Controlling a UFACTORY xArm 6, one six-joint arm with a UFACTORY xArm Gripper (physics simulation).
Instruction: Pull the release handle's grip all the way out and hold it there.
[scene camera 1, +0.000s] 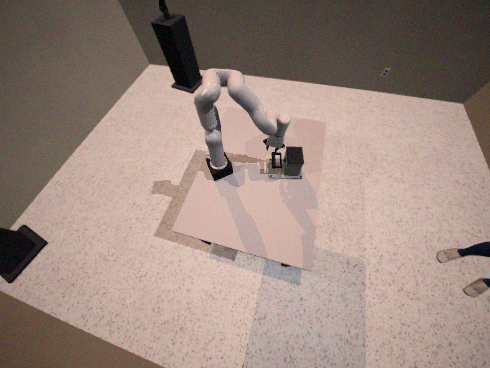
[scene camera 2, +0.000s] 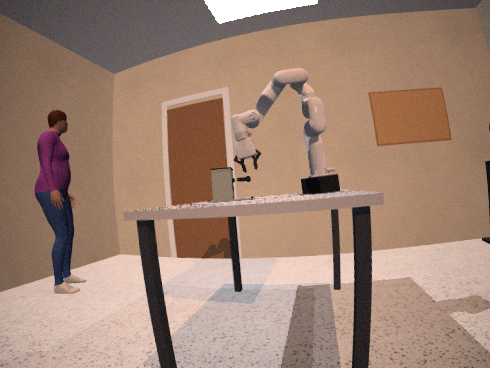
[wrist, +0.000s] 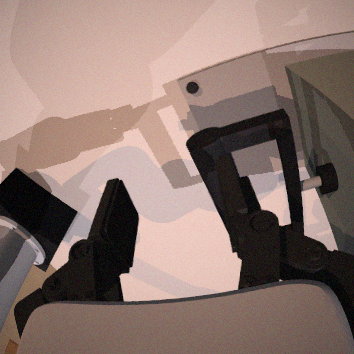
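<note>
The release handle, a black rectangular loop (scene camera 1: 273, 160) (scene camera 2: 243, 179) (wrist: 214, 175), stands out from the side of a grey-green box (scene camera 1: 294, 161) (scene camera 2: 221, 185) (wrist: 332, 100) toward the robot's base. A short light rod (wrist: 311, 183) with a black collar shows between the loop and the box. My gripper (scene camera 1: 274, 148) (scene camera 2: 250, 169) (wrist: 172, 188) points down, partly open and empty, with its fingertips a little above the handle. In the wrist view the right finger overlaps the loop near its grip bar, and the left finger is well to the left of it.
The box stands on a pale base plate (wrist: 230, 75) with a dark bolt, on the table (scene camera 1: 210, 215) (scene camera 2: 260, 207). The robot's black base (scene camera 1: 219, 170) (scene camera 2: 320, 183) (wrist: 37, 215) stands across from the handle. A person (scene camera 2: 54, 165) stands on the floor beyond the table.
</note>
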